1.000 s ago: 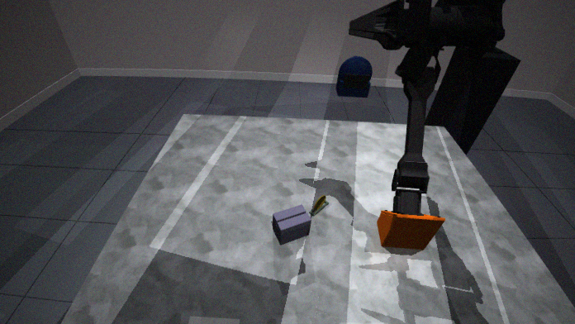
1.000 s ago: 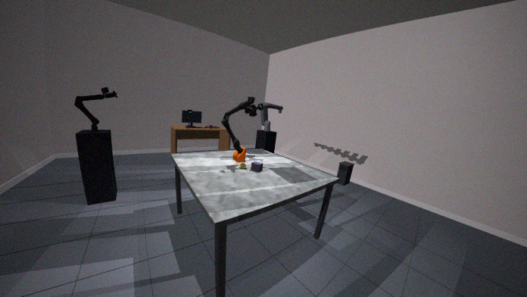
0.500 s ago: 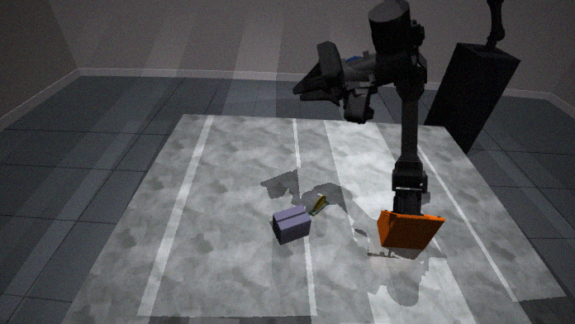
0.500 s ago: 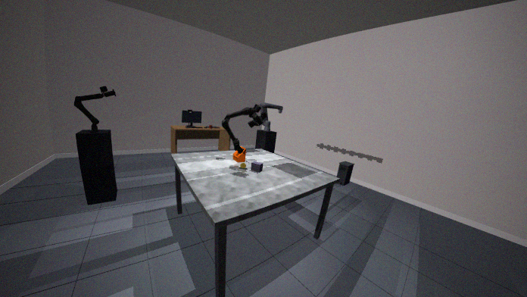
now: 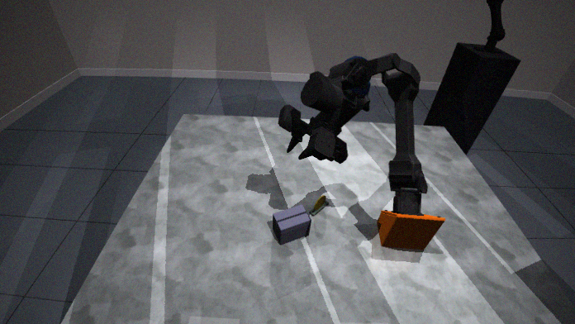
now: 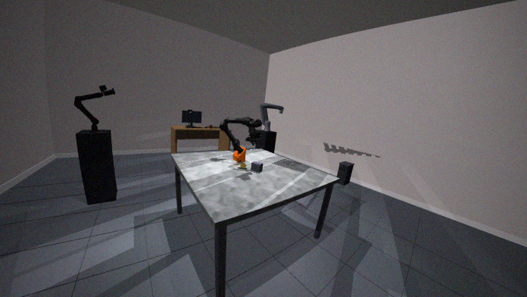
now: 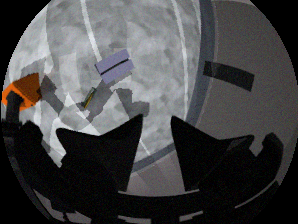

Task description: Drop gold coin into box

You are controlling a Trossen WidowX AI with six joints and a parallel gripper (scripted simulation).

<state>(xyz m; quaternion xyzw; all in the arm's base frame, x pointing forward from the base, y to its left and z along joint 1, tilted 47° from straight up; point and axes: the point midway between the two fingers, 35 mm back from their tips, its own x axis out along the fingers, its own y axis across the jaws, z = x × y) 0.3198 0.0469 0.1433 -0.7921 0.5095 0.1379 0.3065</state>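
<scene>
My gripper tip is now 220 mm above the gold coin, 100 mm past it and 40 mm to the left of it.
</scene>
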